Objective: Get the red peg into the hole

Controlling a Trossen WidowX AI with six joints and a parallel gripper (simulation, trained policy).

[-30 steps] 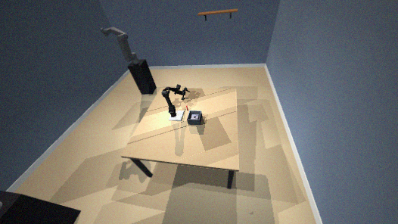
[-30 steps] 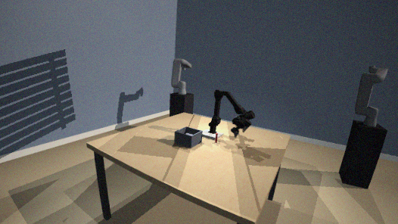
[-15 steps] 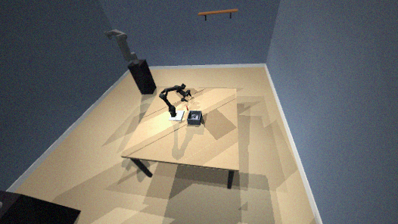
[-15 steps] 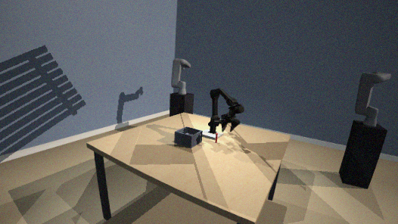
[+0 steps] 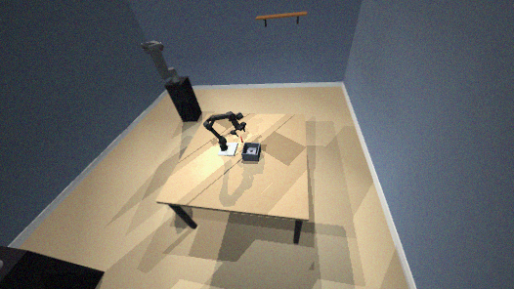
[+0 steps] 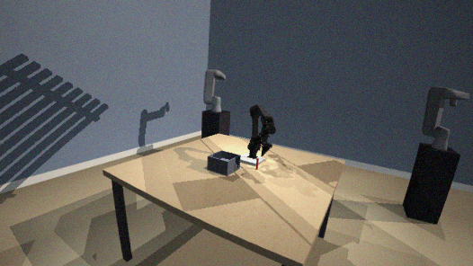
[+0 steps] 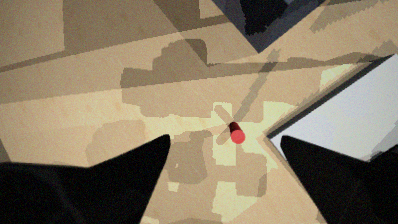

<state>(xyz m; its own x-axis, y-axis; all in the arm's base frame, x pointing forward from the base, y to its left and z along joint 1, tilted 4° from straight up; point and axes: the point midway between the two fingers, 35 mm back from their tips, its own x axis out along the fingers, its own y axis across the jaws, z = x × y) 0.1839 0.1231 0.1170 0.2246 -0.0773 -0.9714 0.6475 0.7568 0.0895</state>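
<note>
My gripper tip is 1 cm past the red peg, 1 cm to the left of it and 7 cm above it. Round my gripper tip: dark box 13 cm ahead, 19 cm to the right, 8 cm below.
</note>
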